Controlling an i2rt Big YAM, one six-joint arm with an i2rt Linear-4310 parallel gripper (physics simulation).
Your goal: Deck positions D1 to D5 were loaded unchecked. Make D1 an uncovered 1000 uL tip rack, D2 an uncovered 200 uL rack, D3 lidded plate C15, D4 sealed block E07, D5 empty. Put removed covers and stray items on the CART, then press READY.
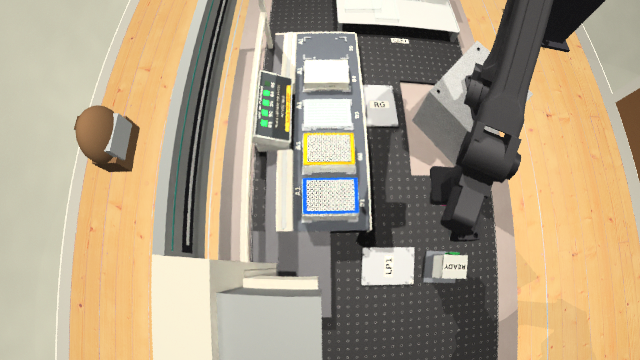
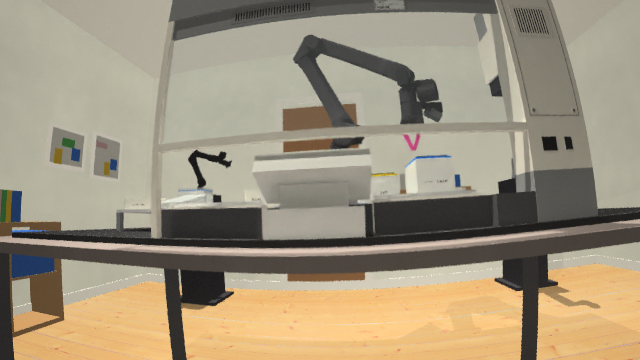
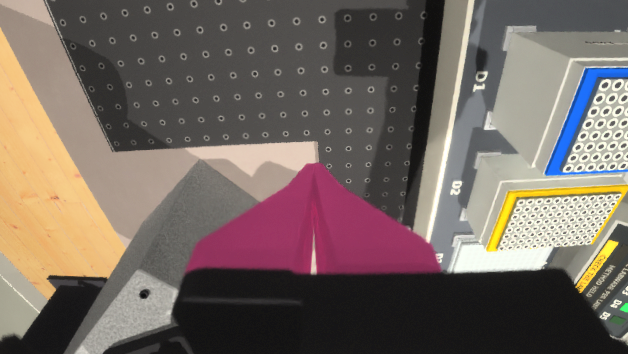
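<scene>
My gripper is shut and empty, its pink fingertips together, high above the bench between the deck and the arm's base. An uncovered blue-rimmed rack stands at D1. A lower, uncovered yellow-rimmed rack stands at D2. A pale plate sits at D3 and a white block at D4; their codes are unreadable. D5 is bare. The READY box shows its green button. The CART holds clear covers.
The LP1 plate and RG plate lie beside the deck. A tilted screen stands behind it. The grey base block is near the arm. A window crossbar crosses in front.
</scene>
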